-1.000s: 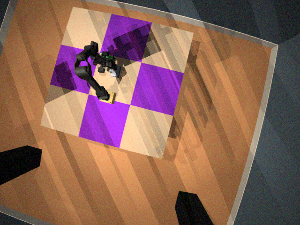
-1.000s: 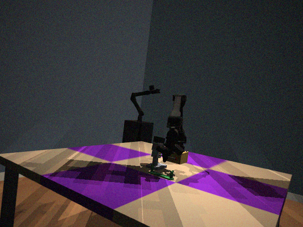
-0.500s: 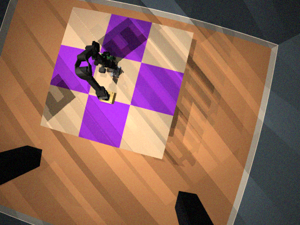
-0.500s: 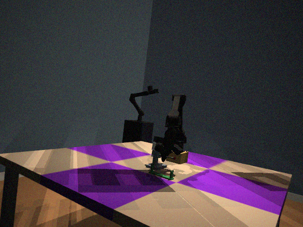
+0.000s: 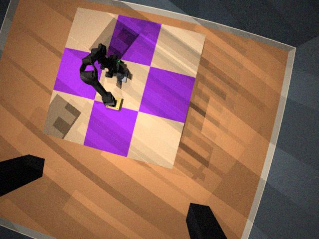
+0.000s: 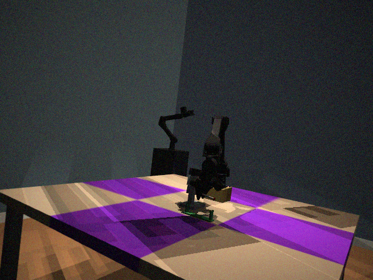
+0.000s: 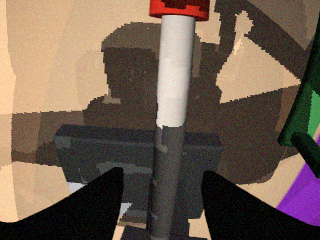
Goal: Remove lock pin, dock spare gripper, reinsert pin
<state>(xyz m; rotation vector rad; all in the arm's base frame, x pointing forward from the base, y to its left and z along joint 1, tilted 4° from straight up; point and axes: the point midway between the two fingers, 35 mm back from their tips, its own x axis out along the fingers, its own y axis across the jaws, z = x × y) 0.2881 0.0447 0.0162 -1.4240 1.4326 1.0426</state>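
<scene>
My gripper tip is now 10 mm past the mount and 40 mm to the left of it. Also, from my gripper tip: green rack 110 mm ahead, 60 mm to the left, 20 mm below; spare gripper 10 mm behind, 40 mm to the right, 80 mm above.
</scene>
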